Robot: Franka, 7 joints.
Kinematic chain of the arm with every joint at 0, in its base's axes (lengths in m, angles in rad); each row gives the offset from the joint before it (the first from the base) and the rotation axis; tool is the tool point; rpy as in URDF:
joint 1: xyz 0 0 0.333 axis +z
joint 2: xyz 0 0 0 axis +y
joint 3: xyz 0 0 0.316 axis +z
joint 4: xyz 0.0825 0 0 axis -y
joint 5: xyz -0.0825 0 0.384 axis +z
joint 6: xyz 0 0 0 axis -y
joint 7: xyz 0.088 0 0 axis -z
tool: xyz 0 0 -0.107 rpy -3.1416 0 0
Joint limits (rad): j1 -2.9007..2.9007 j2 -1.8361..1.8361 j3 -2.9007..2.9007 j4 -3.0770..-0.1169 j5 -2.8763..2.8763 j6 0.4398..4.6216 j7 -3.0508..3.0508
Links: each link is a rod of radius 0.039 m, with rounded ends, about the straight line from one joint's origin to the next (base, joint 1, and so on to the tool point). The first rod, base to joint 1, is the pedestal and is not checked.
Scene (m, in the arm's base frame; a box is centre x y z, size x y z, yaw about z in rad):
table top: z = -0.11
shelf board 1: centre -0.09 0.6 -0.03 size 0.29 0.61 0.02 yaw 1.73
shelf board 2: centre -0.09 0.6 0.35 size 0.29 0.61 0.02 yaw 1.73
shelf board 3: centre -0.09 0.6 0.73 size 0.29 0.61 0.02 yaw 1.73
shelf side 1: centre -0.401 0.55 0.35 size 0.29 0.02 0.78 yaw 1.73
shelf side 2: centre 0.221 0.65 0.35 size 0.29 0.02 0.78 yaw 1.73
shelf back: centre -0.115 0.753 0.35 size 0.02 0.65 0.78 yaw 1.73
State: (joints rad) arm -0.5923 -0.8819 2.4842 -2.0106 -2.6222 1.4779 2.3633
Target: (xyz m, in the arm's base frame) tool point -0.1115 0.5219 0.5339
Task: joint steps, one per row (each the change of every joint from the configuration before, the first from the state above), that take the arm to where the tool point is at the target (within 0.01 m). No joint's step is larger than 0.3 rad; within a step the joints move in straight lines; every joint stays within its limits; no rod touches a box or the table.
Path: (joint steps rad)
1: 0.0931 0.1678 0.0379 -0.2984 0.0568 -0.1055 0.0000
2: 0.0932 0.1678 0.0379 -0.2984 0.0568 -0.1056 0.0000
3: 0.0931 0.1678 0.0379 -0.2984 0.0569 -0.1055 0.0000
4: -0.0780 0.2744 0.0321 0.0603 0.0172 -0.1924 0.0000
5: -0.0780 0.2744 0.0322 0.0604 0.0172 -0.1924 0.0000
6: -0.0779 0.2744 0.0321 0.0603 0.0172 -0.1923 0.0000
7: -0.0022 -0.2535 -0.1120 0.2482 -0.0527 0.2123 0.0000
8: -0.0021 -0.2535 -0.1119 0.2483 -0.0526 0.2124 0.0000

